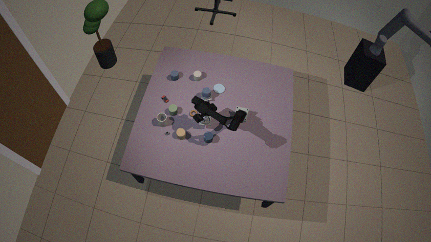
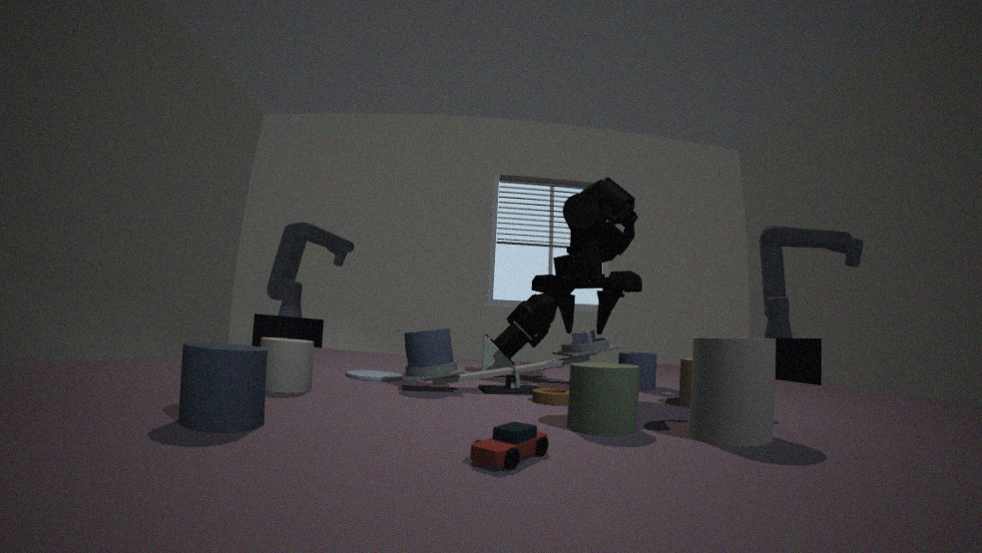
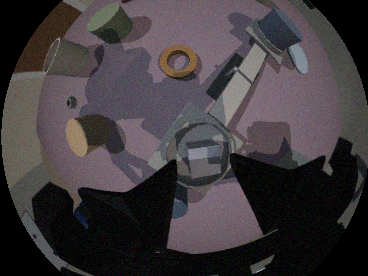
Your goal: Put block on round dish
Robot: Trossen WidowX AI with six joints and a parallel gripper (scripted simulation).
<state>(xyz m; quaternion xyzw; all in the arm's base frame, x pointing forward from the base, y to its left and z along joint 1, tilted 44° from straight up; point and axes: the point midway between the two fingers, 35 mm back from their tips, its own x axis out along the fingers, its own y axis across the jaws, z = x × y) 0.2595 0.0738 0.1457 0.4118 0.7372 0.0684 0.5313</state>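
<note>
Right now my gripper tip is 36 cm to the left of the round pale-blue dish and 9 cm above it. The rest, counted from my gripper tip: pale cup (32 cm ahead, 10 cm to the left, 6 cm below); then green cylinder (26 cm ahead, 1 cm to the right, 6 cm below); then orange cylinder (15 cm ahead, 14 cm to the left, 6 cm below).
</note>
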